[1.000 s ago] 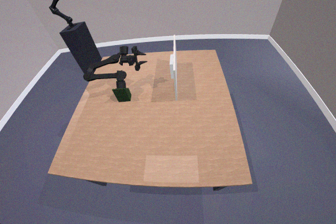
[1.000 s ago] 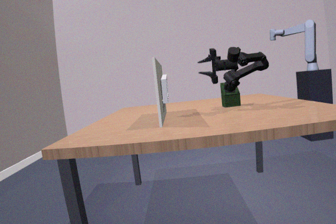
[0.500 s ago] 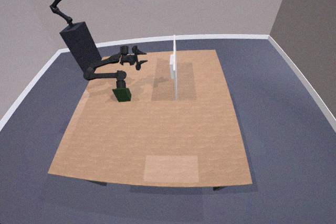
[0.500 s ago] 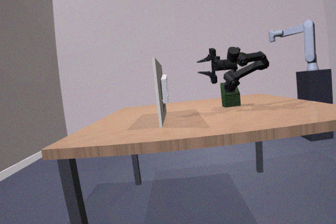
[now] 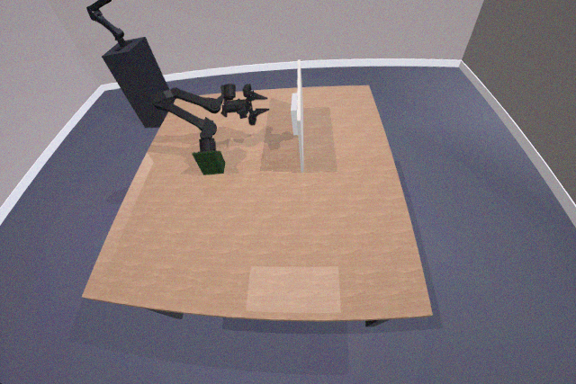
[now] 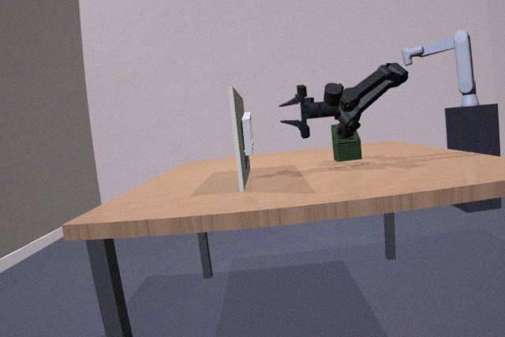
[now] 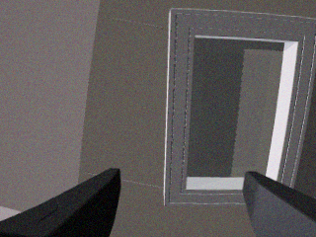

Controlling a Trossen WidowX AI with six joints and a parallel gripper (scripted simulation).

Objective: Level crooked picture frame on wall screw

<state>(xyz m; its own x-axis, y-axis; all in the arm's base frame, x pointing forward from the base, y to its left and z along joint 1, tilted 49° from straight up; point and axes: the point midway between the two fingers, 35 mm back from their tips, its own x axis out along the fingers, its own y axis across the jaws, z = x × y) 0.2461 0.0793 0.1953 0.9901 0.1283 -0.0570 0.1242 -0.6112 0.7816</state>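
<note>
The picture frame lies 13 cm ahead of my gripper tip and 5 cm below it. From my gripper tip the other things lie so: wall panel: 14 cm ahead, 1 cm to the left, 7 cm below.
</note>
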